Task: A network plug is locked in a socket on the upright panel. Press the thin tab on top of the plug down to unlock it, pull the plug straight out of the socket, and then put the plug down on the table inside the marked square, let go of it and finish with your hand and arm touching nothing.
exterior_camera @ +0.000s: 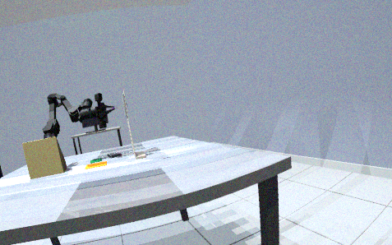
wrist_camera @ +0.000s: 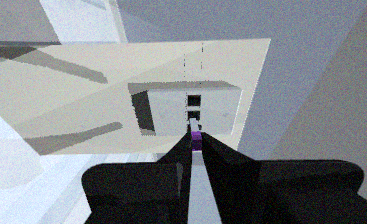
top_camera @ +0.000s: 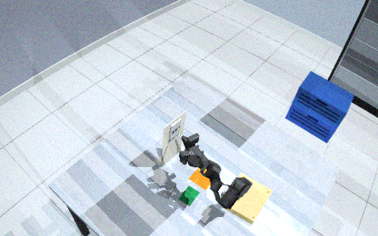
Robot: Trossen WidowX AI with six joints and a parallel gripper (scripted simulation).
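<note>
My gripper tip is 16 cm past the orange square, 3 cm to the left of it and 27 cm above it. Also, from my gripper tip: grey plate 5 cm behind, 16 cm to the left, 26 cm below; then upright panel 7 cm ahead, 2 cm to the right, 11 cm below; then purple network plug 1 cm ahead.
</note>
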